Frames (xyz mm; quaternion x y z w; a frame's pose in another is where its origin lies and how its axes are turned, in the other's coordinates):
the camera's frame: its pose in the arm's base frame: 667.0 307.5 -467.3 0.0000 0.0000 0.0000 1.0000
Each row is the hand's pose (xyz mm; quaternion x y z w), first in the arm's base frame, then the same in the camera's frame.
Working: the arm's base frame: its pose in the camera's frame: -667.0 -307.5 467.3 0.0000 0.0000 0.0000 1.0000

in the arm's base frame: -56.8 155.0 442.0 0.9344 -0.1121 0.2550 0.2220
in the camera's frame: -723.8 -152.5 909.3 0.9344 -0.1121 0.2550 0.2220
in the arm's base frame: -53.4 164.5 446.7 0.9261 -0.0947 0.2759 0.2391
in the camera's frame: -720.4 -143.0 914.0 0.9261 -0.0947 0.2759 0.2391
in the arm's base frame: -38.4 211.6 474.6 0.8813 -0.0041 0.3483 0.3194
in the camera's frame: -705.4 -95.9 941.9 0.8813 -0.0041 0.3483 0.3194
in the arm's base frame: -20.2 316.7 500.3 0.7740 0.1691 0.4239 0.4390
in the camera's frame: -687.2 9.2 967.6 0.7740 0.1691 0.4239 0.4390
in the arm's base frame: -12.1 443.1 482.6 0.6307 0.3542 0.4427 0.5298
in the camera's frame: -679.1 135.6 949.9 0.6307 0.3542 0.4427 0.5298
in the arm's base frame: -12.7 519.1 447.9 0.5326 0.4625 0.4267 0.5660
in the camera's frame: -679.7 211.6 915.2 0.5326 0.4625 0.4267 0.5660
